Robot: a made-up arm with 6 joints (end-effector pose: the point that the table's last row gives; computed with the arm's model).
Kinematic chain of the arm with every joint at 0, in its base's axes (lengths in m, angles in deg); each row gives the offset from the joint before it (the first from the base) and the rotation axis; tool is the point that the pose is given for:
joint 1: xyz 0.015 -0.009 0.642 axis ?
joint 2: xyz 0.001 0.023 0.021 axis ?
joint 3: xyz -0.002 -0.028 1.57 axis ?
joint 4: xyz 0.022 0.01 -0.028 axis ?
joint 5: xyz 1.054 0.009 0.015 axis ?
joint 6: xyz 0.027 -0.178 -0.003 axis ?
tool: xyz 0 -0.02 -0.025
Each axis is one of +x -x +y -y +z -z.
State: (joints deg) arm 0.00 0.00 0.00 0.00 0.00 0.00
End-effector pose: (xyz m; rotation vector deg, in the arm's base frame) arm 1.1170 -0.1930 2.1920 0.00 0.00 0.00
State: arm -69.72 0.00 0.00 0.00 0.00 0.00
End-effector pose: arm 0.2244 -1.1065 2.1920 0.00 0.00 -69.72
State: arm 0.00 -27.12 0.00 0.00 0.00 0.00
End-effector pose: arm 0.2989 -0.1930 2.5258 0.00 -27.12 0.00
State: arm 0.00 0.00 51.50 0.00 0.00 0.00
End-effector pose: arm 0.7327 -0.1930 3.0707 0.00 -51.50 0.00
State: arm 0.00 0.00 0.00 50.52 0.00 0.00
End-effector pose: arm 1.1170 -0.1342 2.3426 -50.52 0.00 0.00
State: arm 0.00 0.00 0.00 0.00 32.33 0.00
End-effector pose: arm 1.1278 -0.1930 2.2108 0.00 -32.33 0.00
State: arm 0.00 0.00 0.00 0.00 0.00 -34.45
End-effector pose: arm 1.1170 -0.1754 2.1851 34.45 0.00 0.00
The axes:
joint 1: +z
joint 2: +y
joint 3: -y
joint 4: -x
joint 5: -y
joint 6: -x

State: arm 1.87 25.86 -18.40 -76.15 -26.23 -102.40
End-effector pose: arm 1.3647 0.0184 1.1944 -152.01 -38.68 71.88
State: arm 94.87 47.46 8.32 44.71 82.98 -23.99
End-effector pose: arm -0.0690 2.0890 1.1191 29.89 -27.81 139.11
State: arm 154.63 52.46 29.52 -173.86 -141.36 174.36
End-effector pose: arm -2.0591 0.7998 1.1823 148.88 -30.26 92.35
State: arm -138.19 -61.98 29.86 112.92 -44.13 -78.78
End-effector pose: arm 1.1889 0.9858 2.4707 93.91 49.34 113.19
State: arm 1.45 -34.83 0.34 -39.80 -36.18 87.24
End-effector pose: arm 0.1093 -0.1590 2.4708 -53.55 -16.37 19.23
